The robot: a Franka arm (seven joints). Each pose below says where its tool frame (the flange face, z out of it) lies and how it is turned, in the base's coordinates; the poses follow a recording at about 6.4 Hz.
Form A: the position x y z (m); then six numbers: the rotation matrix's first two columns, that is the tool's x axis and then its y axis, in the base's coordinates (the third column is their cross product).
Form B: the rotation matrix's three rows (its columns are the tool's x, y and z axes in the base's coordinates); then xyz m. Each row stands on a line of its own. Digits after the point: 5 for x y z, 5 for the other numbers.
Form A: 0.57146 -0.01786 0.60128 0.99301 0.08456 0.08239 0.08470 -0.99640 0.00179
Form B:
0.99301 0.08470 0.08224
0.08456 -0.99640 0.00520
0.08239 0.00179 -0.99660
0.57146 -0.01786 0.60128

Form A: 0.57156 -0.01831 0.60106 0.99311 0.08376 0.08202 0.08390 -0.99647 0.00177
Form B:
0.99311 0.08390 0.08188
0.08376 -0.99647 0.00512
0.08202 0.00177 -0.99663
0.57156 -0.01831 0.60106

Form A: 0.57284 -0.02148 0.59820 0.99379 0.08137 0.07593 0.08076 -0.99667 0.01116
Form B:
0.99379 0.08076 0.07659
0.08137 -0.99667 -0.00496
0.07593 0.01116 -0.99705
0.57284 -0.02148 0.59820

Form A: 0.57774 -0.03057 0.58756 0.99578 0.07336 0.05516 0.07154 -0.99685 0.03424
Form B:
0.99578 0.07154 0.05750
0.07336 -0.99685 -0.03015
0.05516 0.03424 -0.99789
0.57774 -0.03057 0.58756

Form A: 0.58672 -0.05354 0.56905 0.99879 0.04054 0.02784 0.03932 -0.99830 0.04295
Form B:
0.99879 0.03932 0.02953
0.04054 -0.99830 -0.04180
0.02784 0.04295 -0.99869
0.58672 -0.05354 0.56905

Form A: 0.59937 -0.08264 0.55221 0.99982 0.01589 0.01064 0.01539 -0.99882 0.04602
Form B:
0.99982 0.01539 0.01136
0.01589 -0.99882 -0.04585
0.01064 0.04602 -0.99888
0.59937 -0.08264 0.55221

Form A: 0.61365 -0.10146 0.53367 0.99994 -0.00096 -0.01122 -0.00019 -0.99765 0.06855
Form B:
0.99994 -0.00019 -0.01126
-0.00096 -0.99765 -0.06854
-0.01122 0.06855 -0.99759
0.61365 -0.10146 0.53367

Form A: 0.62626 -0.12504 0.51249 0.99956 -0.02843 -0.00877 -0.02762 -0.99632 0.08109
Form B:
0.99956 -0.02762 -0.01104
-0.02843 -0.99632 -0.08081
-0.00877 0.08109 -0.99667
0.62626 -0.12504 0.51249

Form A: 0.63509 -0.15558 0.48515 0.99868 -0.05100 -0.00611 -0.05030 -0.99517 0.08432
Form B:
0.99868 -0.05030 -0.01038
-0.05100 -0.99517 -0.08390
-0.00611 0.08432 -0.99642
0.63509 -0.15558 0.48515

